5 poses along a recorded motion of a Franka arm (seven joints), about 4.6 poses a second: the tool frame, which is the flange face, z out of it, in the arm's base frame.
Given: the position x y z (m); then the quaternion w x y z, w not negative.
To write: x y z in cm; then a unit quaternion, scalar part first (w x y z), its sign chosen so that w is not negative. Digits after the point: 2 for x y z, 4 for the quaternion.
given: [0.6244 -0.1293 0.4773 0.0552 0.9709 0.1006 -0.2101]
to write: [62.44 -12.93 47.73 0.0552 0.9709 0.1006 -0.2101]
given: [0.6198 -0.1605 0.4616 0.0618 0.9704 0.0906 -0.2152]
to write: [61.98 -16.05 46.16 0.0618 0.9704 0.0906 -0.2152]
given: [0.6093 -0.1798 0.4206 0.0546 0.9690 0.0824 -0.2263]
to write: [60.93 -17.98 42.06 0.0546 0.9690 0.0824 -0.2263]
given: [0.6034 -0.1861 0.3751 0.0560 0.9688 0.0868 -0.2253]
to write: [60.34 -18.61 37.51 0.0560 0.9688 0.0868 -0.2253]
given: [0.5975 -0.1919 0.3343 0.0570 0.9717 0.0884 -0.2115]
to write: [59.75 -19.19 33.43 0.0570 0.9717 0.0884 -0.2115]
